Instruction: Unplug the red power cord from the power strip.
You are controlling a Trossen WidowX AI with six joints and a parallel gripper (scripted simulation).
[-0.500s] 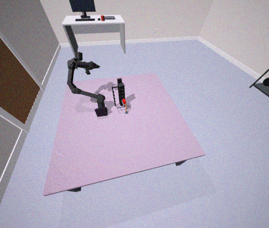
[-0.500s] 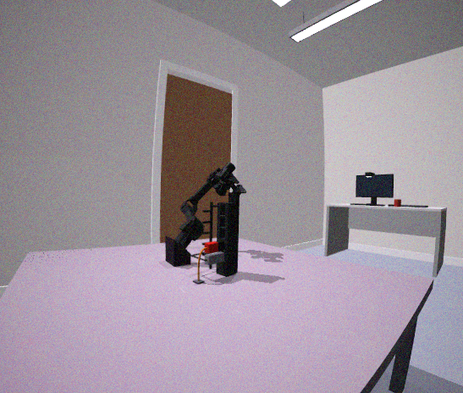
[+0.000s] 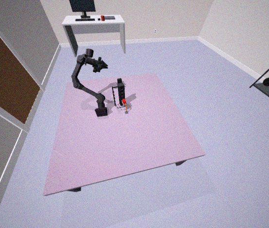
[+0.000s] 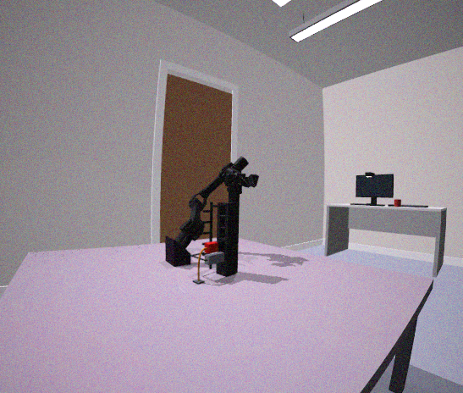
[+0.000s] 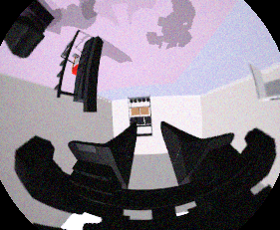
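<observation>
My gripper tip is 29 cm to the left of the red plug, 23 cm above it and 7 cm short of it.
</observation>
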